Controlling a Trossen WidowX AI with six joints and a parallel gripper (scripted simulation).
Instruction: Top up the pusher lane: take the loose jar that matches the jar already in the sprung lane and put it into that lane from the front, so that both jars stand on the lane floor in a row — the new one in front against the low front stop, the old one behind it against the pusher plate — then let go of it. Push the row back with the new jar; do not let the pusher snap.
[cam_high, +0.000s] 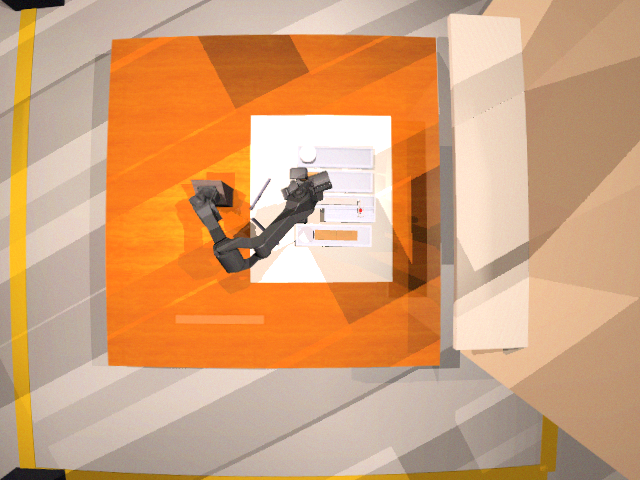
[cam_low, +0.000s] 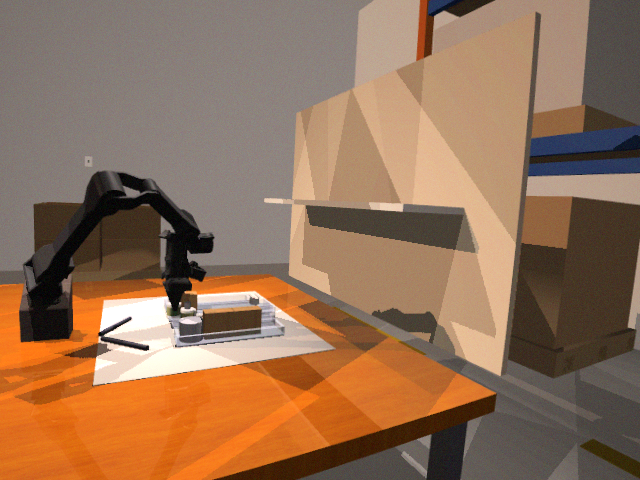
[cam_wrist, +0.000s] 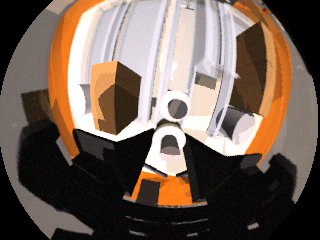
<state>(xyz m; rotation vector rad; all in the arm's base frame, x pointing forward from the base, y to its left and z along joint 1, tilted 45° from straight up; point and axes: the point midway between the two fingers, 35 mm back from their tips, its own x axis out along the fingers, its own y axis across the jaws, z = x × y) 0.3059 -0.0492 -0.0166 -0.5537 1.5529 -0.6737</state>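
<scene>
The rack is 160 mm ahead of my gripper tip, 40 mm to the right of it and 30 mm below it.
</scene>
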